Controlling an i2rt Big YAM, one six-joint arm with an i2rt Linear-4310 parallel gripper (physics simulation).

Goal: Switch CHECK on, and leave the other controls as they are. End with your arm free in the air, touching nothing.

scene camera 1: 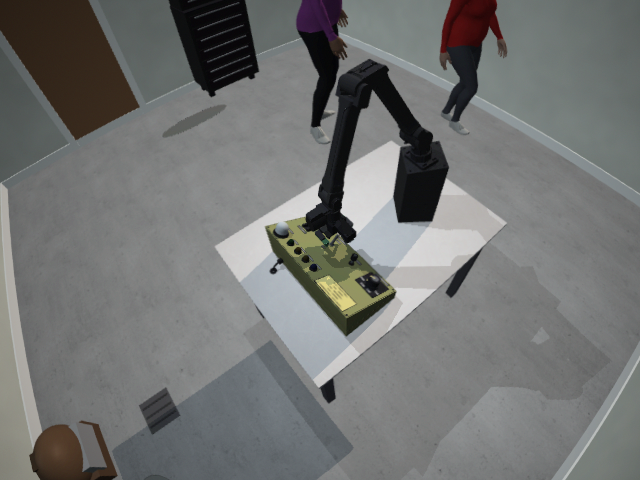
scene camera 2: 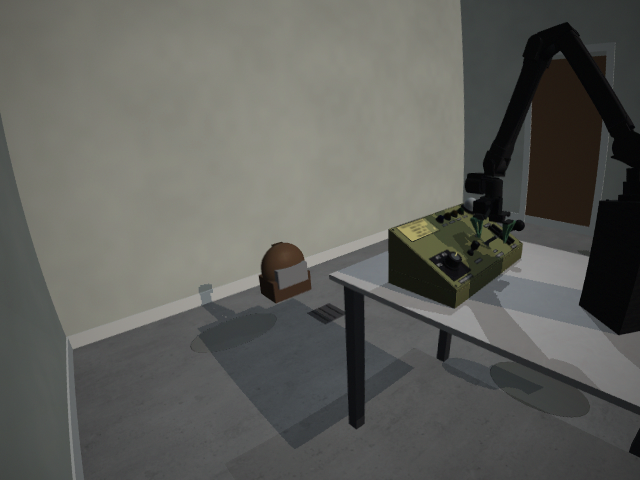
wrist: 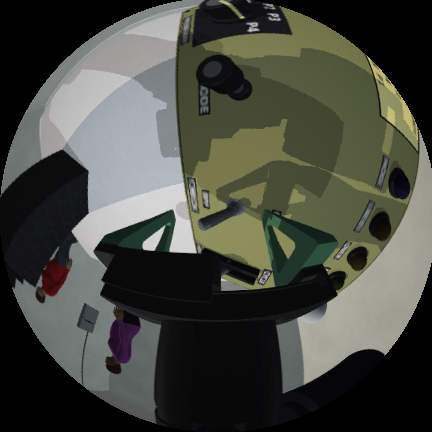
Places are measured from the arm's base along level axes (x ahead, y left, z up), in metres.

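Where they show: gripper, fingertip midpoint: (scene camera 1: 335, 239) (scene camera 2: 491, 240) (wrist: 218, 214); arm's base, origin of the base link: (scene camera 1: 421, 158).
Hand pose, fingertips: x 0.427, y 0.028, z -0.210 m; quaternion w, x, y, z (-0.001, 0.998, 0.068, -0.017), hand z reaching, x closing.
Note:
Each offset is from my fingertips to the top centre of the thing. "spot": to the spot under its first point.
The olive control console (scene camera 1: 368, 310) (scene camera 2: 418, 268) (wrist: 320, 75) stands on the table. Its CHECK switch {0.020 m up, 0.001 m ahead, 0.001 m right} (scene camera 1: 334, 240) (scene camera 2: 487, 241) (wrist: 219, 216) is a grey metal toggle. In the wrist view its lever leans from its base toward the small OFF label {spot: 0.033 m down, 0.016 m back, 0.004 m right} (wrist: 206, 199) and the console's edge, where the CHECK label {0.040 m down, 0.035 m back, 0.006 m right} (wrist: 193, 195) is. A label on the opposite side is mostly hidden by a finger. My gripper (scene camera 1: 337, 238) (scene camera 2: 492, 237) (wrist: 218, 214) is open and empty, low over the console. Its green fingertips stand on either side of the lever, with gaps showing in the wrist view.
A black knobbed lever {0.029 m up, 0.006 m back, 0.119 m left} (scene camera 1: 353, 258) (scene camera 2: 473, 246) (wrist: 222, 77) and a rotary knob {0.022 m up, 0.024 m back, 0.238 m left} (scene camera 1: 372, 281) (scene camera 2: 453, 258) (wrist: 222, 4) are farther along. A slotted control {spot: 0.005 m up, 0.049 m ahead, 0.100 m right} (wrist: 240, 270) is close behind the toggle. Several round buttons and a white dome {spot: 0.098 m up, 0.180 m ahead, 0.093 m right} (scene camera 1: 281, 228) (scene camera 2: 470, 203) (wrist: 315, 314) are also there.

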